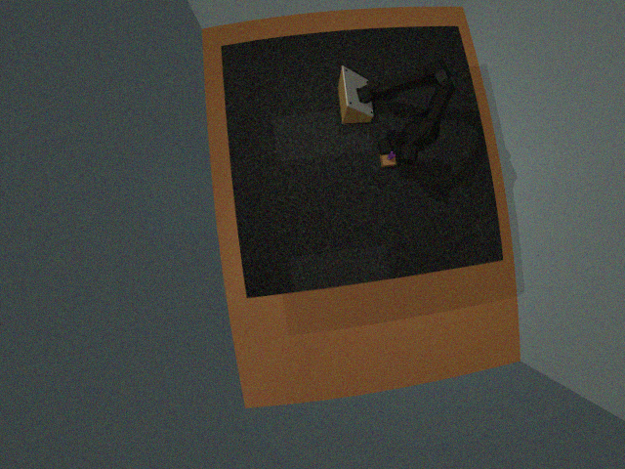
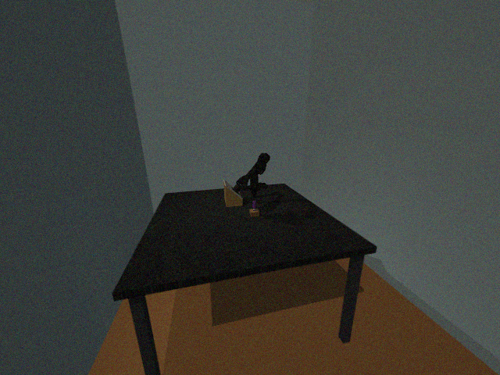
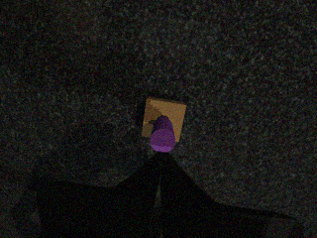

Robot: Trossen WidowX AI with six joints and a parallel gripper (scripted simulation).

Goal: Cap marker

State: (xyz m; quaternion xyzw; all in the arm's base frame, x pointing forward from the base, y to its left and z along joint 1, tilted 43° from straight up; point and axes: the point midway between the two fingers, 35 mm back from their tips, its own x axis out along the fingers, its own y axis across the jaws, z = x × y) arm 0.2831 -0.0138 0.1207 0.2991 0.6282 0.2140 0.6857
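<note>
Now: gripper tip 5 cm above the purple cap. The rest, counted from my gripper tip: holder block 12 cm below.
</note>
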